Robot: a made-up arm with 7 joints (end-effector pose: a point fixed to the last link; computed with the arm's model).
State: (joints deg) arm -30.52 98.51 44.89 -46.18 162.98 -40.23 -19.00
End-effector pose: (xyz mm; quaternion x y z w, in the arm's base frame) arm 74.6 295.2 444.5 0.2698 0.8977 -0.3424 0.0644
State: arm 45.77 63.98 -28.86 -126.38 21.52 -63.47 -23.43
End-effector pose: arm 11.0 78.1 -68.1 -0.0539 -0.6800 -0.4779 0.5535
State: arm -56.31 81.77 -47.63 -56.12 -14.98 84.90 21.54
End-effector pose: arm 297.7 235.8 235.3 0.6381 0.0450 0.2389 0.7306
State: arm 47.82 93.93 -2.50 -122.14 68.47 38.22 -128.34
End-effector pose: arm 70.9 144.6 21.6 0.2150 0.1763 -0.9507 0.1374
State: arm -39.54 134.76 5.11 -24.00 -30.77 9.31 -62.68
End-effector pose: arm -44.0 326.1 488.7 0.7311 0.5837 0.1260 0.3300
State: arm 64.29 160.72 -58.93 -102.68 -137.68 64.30 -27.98
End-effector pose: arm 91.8 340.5 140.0 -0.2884 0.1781 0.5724 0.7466
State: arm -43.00 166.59 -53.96 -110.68 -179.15 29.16 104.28
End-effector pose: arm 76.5 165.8 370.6 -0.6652 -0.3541 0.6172 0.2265
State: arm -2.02 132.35 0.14 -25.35 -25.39 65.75 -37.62
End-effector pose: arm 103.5 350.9 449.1 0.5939 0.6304 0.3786 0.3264
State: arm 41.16 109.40 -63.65 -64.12 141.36 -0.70 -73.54
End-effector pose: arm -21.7 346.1 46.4 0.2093 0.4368 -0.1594 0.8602
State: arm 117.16 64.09 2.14 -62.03 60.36 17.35 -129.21
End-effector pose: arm -325.3 201.2 124.9 -0.2640 0.6805 -0.6178 0.2924
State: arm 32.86 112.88 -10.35 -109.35 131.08 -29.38 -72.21
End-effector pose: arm 167.9 163.4 80.2 0.2603 -0.2436 -0.3948 0.8468
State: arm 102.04 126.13 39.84 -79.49 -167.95 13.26 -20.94
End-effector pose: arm 167.1 287.9 31.0 -0.2992 -0.1402 0.3274 0.8852
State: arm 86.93 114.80 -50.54 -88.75 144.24 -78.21 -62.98
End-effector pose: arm -163.9 263.6 46.3 0.5255 0.3024 -0.2384 0.7587
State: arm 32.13 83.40 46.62 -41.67 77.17 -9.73 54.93
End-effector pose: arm 81.6 410.2 153.5 -0.0197 -0.7976 0.3340 0.5019
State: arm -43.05 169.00 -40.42 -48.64 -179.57 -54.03 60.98
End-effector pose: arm -21.8 202.2 571.0 0.1454 0.9460 0.1688 0.2355
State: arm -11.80 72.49 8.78 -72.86 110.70 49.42 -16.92
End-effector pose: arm 256.6 242.0 207.2 -0.3201 -0.3527 -0.1409 0.8679
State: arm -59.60 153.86 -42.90 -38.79 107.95 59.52 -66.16
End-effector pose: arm -76.6 266.0 521.4 0.4456 -0.1272 0.0859 0.8820
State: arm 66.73 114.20 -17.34 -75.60 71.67 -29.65 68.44
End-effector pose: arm -3.8 378.4 42.6 -0.1009 -0.1861 0.1479 0.9661
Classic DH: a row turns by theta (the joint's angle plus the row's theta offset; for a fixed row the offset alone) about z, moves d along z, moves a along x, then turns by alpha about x. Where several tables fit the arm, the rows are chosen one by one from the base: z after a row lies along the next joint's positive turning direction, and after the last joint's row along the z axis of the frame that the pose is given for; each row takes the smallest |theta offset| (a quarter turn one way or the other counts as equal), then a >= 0, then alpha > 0; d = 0 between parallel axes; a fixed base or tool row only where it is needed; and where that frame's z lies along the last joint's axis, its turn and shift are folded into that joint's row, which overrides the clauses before.
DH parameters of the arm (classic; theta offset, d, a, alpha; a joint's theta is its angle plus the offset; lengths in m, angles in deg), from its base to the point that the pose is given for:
base (fixed): 0 0.1727 -0.02 -70
joint 1: -90 0.0315 0.0282 -90
joint 2: 70 0.04 0.02 90
joint 3: 90 -0.2 0.02 -90
joint 4: 0 0 -0.01 90
joint 5: 0 -0.22 -0.02 -90
joint 6: 0 -0.03 -0.02 90
joint 7: -56.63 -0.0179 0.0027 -30.38
tool (fixed): 44.66 0.0439 0 0

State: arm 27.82 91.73 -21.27 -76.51 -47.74 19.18 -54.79
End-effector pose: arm 99.3 347.0 29.1 -0.5339 -0.4997 0.6794 0.0595
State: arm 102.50 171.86 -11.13 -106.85 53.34 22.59 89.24
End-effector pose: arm 57.1 274.9 -5.1 0.1666 0.4974 -0.0420 0.8503
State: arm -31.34 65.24 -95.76 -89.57 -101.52 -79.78 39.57
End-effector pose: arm 192.3 74.1 -53.3 0.2287 -0.2738 0.9138 0.1940
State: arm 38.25 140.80 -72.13 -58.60 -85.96 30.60 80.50
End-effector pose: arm 102.4 382.9 266.2 0.4755 0.6056 -0.6100 0.1870
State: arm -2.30 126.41 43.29 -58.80 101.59 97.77 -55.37
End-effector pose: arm 168.8 166.8 502.3 0.2028 -0.0310 -0.4198 0.8841
